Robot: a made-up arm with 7 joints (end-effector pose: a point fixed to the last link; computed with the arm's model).
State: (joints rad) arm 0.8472 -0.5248 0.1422 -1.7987 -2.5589 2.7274 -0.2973
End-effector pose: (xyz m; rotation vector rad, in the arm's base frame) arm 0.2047 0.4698 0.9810 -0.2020 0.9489 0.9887
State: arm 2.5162 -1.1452 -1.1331 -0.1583 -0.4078 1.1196 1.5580
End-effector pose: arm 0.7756 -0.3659 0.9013 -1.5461 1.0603 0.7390
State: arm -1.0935 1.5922 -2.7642 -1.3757 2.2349 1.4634 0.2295
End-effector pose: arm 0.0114 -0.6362 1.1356 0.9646 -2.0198 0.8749
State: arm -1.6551 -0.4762 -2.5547 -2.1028 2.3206 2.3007 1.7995
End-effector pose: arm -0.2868 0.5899 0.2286 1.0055 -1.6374 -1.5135
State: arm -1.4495 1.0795 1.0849 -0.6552 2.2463 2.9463 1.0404
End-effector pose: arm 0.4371 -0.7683 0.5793 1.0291 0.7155 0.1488
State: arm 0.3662 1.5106 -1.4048 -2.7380 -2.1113 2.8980 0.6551
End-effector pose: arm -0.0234 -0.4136 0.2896 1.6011 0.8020 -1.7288
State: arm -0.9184 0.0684 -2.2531 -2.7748 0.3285 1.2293 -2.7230
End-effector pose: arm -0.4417 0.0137 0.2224 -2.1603 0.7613 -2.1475
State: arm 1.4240 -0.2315 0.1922 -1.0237 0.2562 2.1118 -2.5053
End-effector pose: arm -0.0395 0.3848 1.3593 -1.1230 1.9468 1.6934
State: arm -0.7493 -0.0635 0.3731 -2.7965 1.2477 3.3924 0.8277
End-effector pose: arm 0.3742 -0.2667 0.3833 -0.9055 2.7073 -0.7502
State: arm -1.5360 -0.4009 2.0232 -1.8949 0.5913 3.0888 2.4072
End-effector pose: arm 0.6496 0.3853 0.6801 -0.8952 1.8967 -0.1230
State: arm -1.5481 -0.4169 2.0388 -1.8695 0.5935 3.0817 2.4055
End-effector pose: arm 0.6497 0.3957 0.6832 -0.9087 1.8841 -0.1243
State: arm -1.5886 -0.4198 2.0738 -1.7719 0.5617 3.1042 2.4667
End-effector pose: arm 0.6470 0.4131 0.7268 -0.8506 1.8023 -0.0838
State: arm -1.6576 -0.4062 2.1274 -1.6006 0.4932 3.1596 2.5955
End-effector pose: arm 0.6320 0.4278 0.8147 -0.7184 1.6409 0.0096
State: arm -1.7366 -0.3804 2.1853 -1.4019 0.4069 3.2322 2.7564
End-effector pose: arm 0.5982 0.4240 0.9207 -0.5592 1.4318 0.1356
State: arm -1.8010 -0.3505 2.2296 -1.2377 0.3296 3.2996 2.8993
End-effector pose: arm 0.5559 0.4026 1.0078 -0.4296 1.2360 0.2506
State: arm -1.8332 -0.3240 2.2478 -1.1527 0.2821 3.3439 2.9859
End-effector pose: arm 0.5267 0.3796 1.0554 -0.3549 1.1151 0.3183
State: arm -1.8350 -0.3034 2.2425 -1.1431 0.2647 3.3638 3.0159
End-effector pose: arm 0.5189 0.3647 1.0695 -0.3234 1.0787 0.3386
